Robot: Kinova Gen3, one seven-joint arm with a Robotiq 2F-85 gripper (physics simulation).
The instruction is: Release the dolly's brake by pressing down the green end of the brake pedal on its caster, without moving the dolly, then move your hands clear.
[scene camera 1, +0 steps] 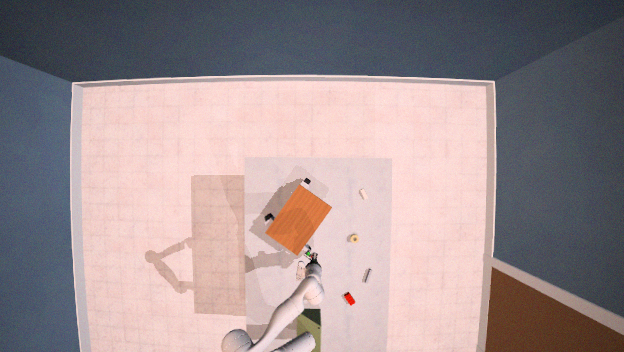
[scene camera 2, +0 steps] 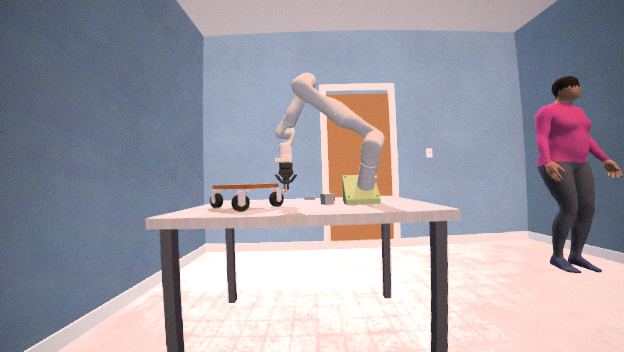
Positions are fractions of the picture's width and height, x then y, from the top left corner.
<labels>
A dolly shows in scene camera 1 (0.49, 0.61) and in scene camera 2 (0.39, 0.58).
</labels>
